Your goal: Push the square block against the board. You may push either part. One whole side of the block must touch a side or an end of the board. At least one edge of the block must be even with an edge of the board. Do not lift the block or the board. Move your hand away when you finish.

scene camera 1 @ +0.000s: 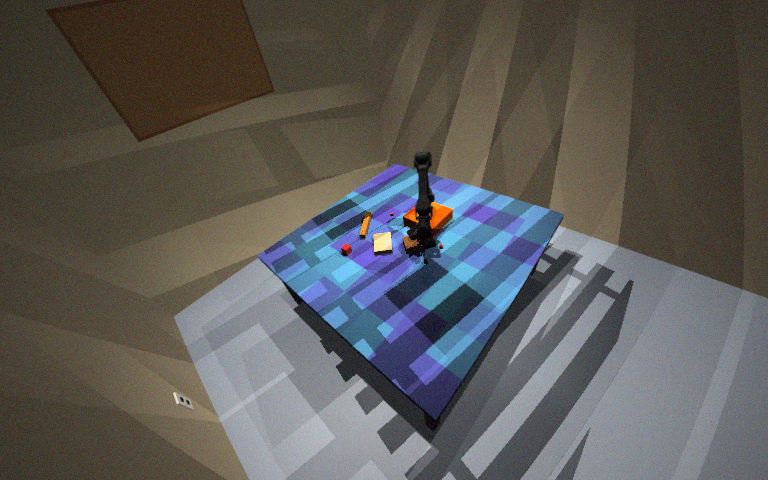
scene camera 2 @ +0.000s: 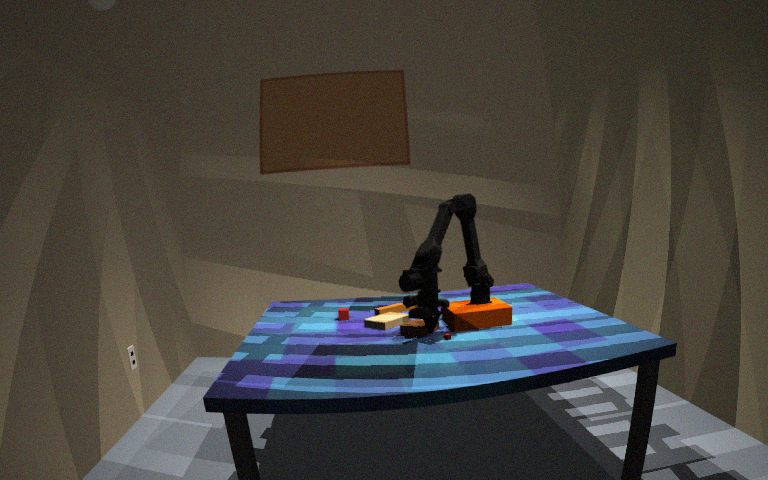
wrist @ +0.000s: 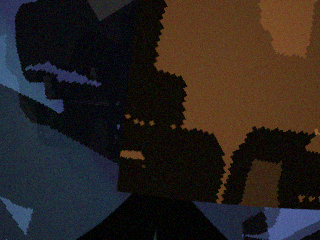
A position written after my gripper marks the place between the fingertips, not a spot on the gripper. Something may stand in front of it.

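Note:
Brown square block (wrist: 215, 111). My gripper (scene camera 2: 430, 333) (wrist: 159, 186): shut, holding nothing.

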